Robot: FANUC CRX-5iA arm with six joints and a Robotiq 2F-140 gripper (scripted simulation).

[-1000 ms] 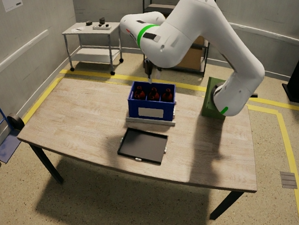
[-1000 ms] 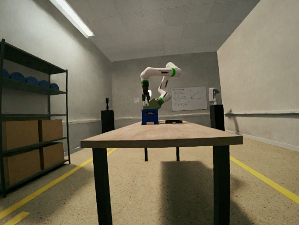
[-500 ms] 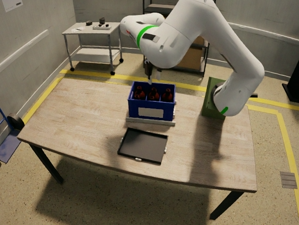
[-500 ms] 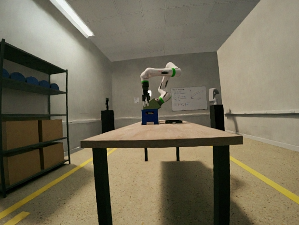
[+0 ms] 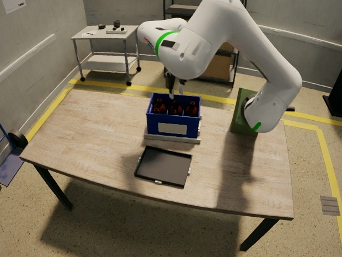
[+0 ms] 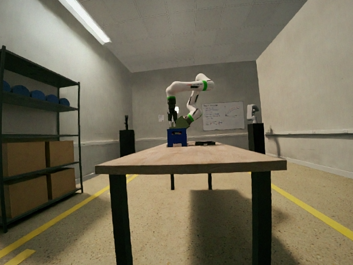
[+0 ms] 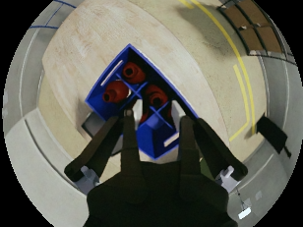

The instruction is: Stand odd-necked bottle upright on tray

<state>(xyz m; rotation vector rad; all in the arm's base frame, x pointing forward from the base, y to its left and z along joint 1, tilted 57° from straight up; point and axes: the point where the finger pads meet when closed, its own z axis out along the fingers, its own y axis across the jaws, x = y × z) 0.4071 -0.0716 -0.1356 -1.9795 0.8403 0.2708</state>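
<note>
Now: hand 15 cm above the bottle. From my hand the other things lie so: dark tray: 32 cm to the left, 22 cm below; then blue crate: 4 cm to the left, 15 cm below.
</note>
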